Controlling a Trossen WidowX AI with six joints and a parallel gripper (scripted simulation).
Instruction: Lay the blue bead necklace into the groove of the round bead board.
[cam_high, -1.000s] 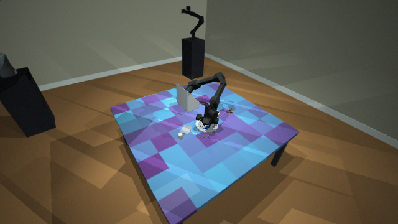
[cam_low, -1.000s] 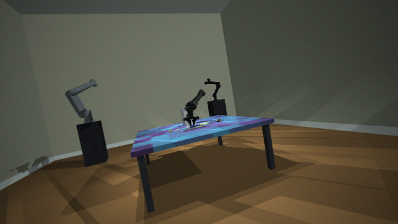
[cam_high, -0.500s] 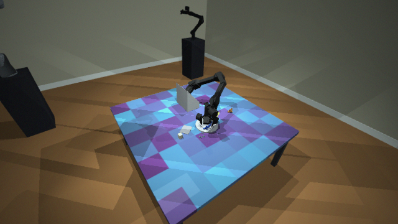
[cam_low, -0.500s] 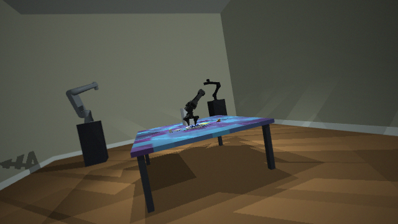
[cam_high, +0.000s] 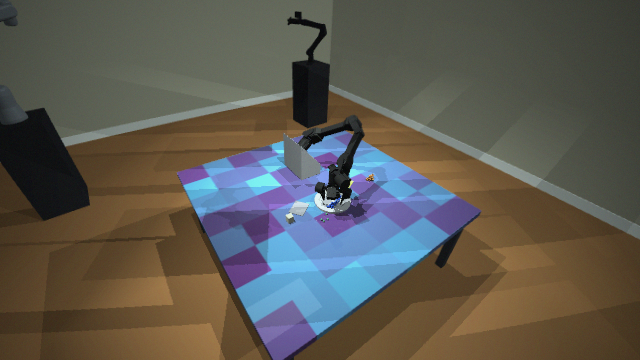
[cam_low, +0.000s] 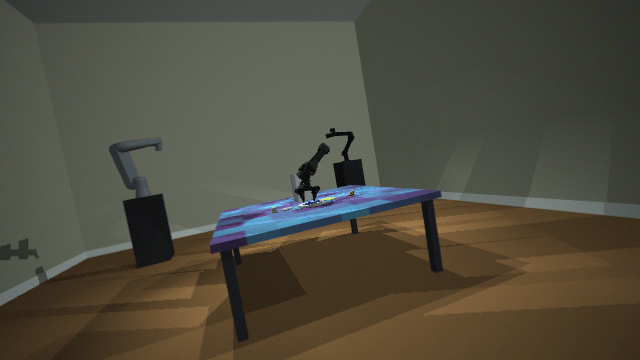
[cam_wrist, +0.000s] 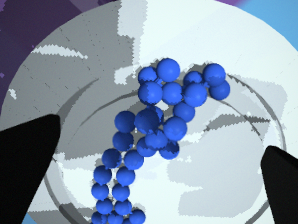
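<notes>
Now: the round white bead board 30 mm to the left of my gripper tip, 30 mm behind it and 20 mm below it. The rest, counted from my gripper tip: cream cube (240 mm to the right, 50 mm behind, 10 mm below); yellow patch (190 mm to the left, 130 mm behind, 30 mm below); flat grey square (150 mm to the right, 90 mm behind, 30 mm below).
</notes>
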